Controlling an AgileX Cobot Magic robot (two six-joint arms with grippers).
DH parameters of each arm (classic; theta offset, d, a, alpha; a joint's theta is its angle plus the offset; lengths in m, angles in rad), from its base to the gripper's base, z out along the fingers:
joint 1: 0 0.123 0 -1.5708
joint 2: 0.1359 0 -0.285 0
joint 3: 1.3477 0 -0.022 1.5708
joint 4: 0 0.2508 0 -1.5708
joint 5: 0 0 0.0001 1.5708
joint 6: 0 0.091 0 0
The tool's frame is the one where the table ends.
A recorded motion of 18 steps. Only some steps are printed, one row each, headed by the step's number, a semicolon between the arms.
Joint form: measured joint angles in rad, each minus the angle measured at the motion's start. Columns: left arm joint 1, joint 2, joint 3, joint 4, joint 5, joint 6; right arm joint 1, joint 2, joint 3, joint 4, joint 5, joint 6.
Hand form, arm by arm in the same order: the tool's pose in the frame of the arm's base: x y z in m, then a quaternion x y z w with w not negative. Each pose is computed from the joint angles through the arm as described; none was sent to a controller.
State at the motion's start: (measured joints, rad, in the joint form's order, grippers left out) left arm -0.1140 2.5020 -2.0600 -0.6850 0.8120 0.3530; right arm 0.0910 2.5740 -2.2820 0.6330 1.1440 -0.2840
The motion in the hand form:
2: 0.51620 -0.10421 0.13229 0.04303 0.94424 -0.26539 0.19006; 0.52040 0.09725 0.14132 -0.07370 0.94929 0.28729 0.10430
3: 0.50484 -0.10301 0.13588 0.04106 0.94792 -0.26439 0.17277; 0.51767 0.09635 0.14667 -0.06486 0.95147 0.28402 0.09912
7: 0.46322 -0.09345 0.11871 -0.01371 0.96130 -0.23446 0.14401; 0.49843 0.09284 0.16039 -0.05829 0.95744 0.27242 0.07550
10: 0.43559 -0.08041 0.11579 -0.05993 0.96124 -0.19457 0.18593; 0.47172 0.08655 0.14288 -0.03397 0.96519 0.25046 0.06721
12: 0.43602 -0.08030 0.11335 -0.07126 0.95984 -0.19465 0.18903; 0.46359 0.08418 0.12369 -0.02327 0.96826 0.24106 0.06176
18: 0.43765 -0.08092 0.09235 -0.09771 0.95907 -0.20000 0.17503; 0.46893 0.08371 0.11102 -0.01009 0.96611 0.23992 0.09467
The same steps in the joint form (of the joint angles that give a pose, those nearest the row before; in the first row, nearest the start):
2: -0.0030 -0.0290 0.0180 0.0220 0.0690 -0.0370; 0.0000 -0.0050 -0.0001 -0.0090 0.0550 0.0380
3: -0.0030 -0.0750 0.0900 0.0260 0.0790 -0.0400; 0.0000 -0.0250 0.0170 -0.0200 0.0610 0.0630
7: -0.0060 -0.2080 0.4070 0.0410 -0.0610 -0.0810; 0.0000 -0.1290 0.1620 -0.0460 0.0650 0.0750
10: -0.0060 -0.3200 0.6350 0.0470 -0.2770 -0.1020; 0.0000 -0.2350 0.4310 -0.0590 -0.0760 0.0480
12: -0.0070 -0.3160 0.6400 0.0390 -0.2960 -0.1140; 0.0000 -0.2390 0.5160 -0.0580 -0.1430 0.0320
18: -0.0070 -0.2650 0.6390 -0.0060 -0.3190 -0.1180; 0.0000 -0.2210 0.5390 -0.0240 -0.2460 0.0030

